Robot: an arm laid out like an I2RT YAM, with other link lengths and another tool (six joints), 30 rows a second.
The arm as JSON. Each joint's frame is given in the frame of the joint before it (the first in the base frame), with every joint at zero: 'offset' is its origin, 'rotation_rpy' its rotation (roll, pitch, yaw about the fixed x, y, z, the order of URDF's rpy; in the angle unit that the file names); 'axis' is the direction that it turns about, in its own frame. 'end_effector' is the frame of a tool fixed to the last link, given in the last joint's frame.
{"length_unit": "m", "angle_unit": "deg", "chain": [
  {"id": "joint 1", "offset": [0.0, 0.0, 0.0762], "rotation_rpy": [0.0, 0.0, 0.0], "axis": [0.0, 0.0, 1.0]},
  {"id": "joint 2", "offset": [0.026, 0.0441, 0.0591], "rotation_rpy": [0.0, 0.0, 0.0], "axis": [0.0, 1.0, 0.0]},
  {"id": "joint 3", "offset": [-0.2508, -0.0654, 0.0], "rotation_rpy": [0.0, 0.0, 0.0], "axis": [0.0, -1.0, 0.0]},
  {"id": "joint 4", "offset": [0.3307, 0.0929, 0.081], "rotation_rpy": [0.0, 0.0, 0.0], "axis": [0.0, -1.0, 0.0]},
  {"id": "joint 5", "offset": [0.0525, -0.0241, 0.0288], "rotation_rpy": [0.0, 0.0, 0.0], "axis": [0.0, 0.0, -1.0]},
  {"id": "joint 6", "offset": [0.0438, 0.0, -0.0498], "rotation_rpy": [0.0, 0.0, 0.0], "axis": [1.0, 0.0, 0.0]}
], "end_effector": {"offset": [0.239, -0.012, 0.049], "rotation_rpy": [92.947, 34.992, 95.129]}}
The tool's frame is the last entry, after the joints.
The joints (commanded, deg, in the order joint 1, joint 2, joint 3, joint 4, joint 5, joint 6), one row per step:
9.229 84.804 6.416 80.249 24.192 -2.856
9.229 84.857 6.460 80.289 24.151 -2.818
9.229 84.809 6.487 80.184 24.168 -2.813
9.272 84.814 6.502 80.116 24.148 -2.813
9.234 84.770 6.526 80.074 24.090 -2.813
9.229 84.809 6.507 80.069 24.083 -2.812
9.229 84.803 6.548 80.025 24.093 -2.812
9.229 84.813 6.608 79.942 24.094 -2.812
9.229 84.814 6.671 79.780 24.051 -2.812
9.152 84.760 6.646 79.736 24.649 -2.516
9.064 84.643 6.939 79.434 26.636 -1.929
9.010 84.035 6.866 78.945 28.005 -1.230
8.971 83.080 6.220 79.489 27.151 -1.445
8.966 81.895 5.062 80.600 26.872 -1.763
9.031 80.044 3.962 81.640 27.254 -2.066
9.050 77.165 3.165 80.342 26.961 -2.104
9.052 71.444 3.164 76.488 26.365 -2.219
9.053 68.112 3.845 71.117 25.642 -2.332
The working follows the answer.
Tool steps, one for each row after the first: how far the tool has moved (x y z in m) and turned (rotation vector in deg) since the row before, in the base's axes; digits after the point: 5 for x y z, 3 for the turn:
0.00021 0.00019 0.00016 0.040 -0.041 0.042
0.00019 -0.00005 0.00001 0.001 0.028 -0.017
0.00014 0.00046 -0.00028 -0.010 0.057 0.063
0.00023 -0.00001 0.00030 0.002 -0.026 0.020
-0.00009 -0.00002 -0.00047 -0.009 0.062 0.002
0.00021 -0.00001 0.00013 0.001 -0.003 -0.010
0.00033 0.00005 -0.00004 -0.005 0.033 -0.001
0.00046 0.00027 -0.00037 -0.017 0.099 0.043
-0.00101 -0.00370 -0.00012 0.300 -0.060 -0.667
-0.00169 -0.01024 0.00134 0.637 -0.265 -2.059
-0.00239 -0.00731 0.00115 0.712 -0.258 -1.403
-0.00153 0.00332 0.00490 -0.103 -0.779 0.807
-0.00527 0.00059 0.00541 -0.140 -1.028 0.258
-0.00616 -0.00190 0.01003 0.024 -1.670 -0.338
-0.00178 0.00117 0.00757 0.057 -0.767 0.307
0.00334 0.00325 0.02135 0.110 -1.820 0.580
0.00793 0.00455 0.00270 -0.414 1.359 0.704

Tool pose at each row, in the base's axes (x y z in m, rotation vector in deg; rounded; the steps above come from the unrounded poses):
0.46114 -0.00318 0.11592 49.274 78.228 32.018
0.46135 -0.00299 0.11608 49.264 78.205 32.095
0.46153 -0.00304 0.11609 49.286 78.223 32.072
0.46168 -0.00258 0.11581 49.260 78.308 32.092
0.46191 -0.00259 0.11611 49.239 78.294 32.119
0.46182 -0.00261 0.11564 49.254 78.352 32.091
0.46203 -0.00262 0.11577 49.260 78.345 32.085
0.46236 -0.00258 0.11573 49.268 78.375 32.069
0.46282 -0.00231 0.11536 49.265 78.488 32.054
0.46181 -0.00601 0.11524 49.912 78.049 31.779
0.46011 -0.01625 0.11658 51.633 76.657 30.748
0.45772 -0.02356 0.11773 52.993 75.583 30.270
0.45619 -0.02024 0.12263 52.121 75.317 31.132
0.45092 -0.01964 0.12804 51.460 74.546 31.635
0.44477 -0.02155 0.13806 51.051 72.862 32.029
0.44299 -0.02037 0.14564 50.625 72.314 32.603
0.44633 -0.01712 0.16698 49.679 70.938 33.820
0.45426 -0.01257 0.16968 49.453 72.600 33.603

